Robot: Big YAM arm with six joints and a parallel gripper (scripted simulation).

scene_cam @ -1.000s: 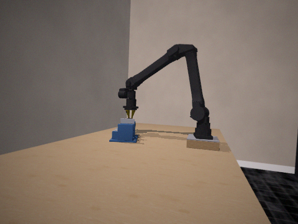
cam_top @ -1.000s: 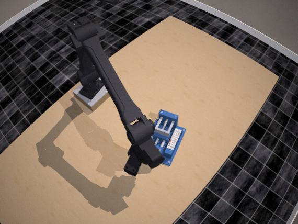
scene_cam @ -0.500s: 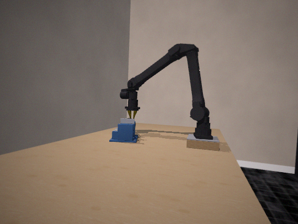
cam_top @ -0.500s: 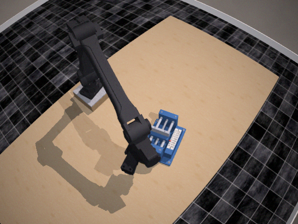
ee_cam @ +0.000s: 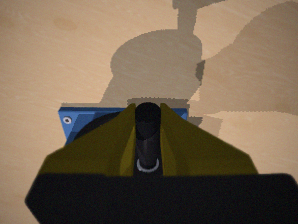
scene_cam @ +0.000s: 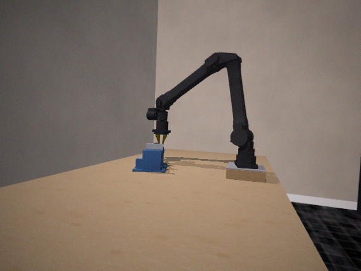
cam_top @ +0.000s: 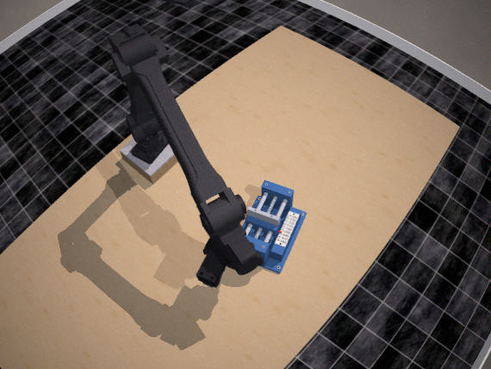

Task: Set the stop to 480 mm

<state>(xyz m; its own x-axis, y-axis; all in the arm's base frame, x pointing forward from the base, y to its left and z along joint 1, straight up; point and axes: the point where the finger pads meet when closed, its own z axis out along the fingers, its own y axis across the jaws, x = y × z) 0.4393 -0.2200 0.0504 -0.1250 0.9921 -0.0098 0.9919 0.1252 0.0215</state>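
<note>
Now: hand 15 cm to the right of the sliding stop block, 1 cm short of it and 1 cm above it. Also, from my hand: black handwheel handle 1 cm to the left; black handwheel 3 cm to the left, 1 cm below.
</note>
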